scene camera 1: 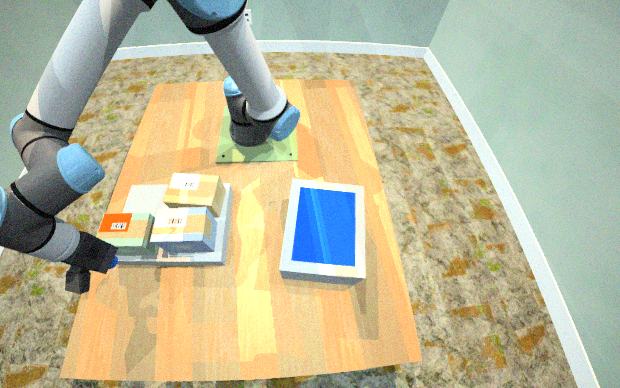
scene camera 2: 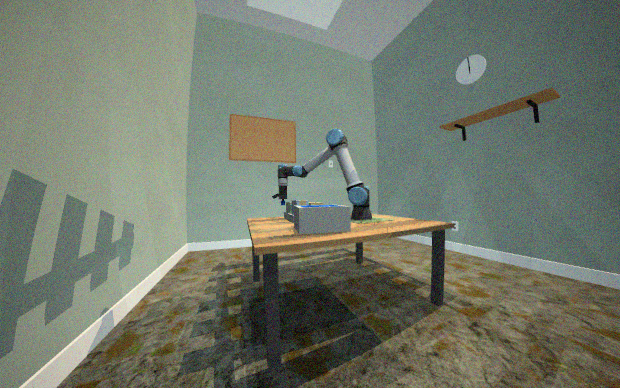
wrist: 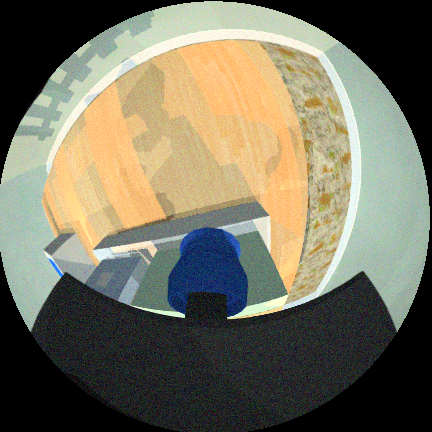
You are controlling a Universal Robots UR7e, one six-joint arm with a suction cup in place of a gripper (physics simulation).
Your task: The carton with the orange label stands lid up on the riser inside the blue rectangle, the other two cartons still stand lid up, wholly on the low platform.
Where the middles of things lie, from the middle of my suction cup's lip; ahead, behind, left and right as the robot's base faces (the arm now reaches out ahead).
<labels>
My suction cup is 8 cm past the carton with orange label (scene camera 1: 131,232), 1 cm to the right of it and 3 cm above it. The rest, counted from my suction cup: riser with blue rectangle (scene camera 1: 324,241) 18 cm behind, 51 cm to the left, 6 cm below.
</labels>
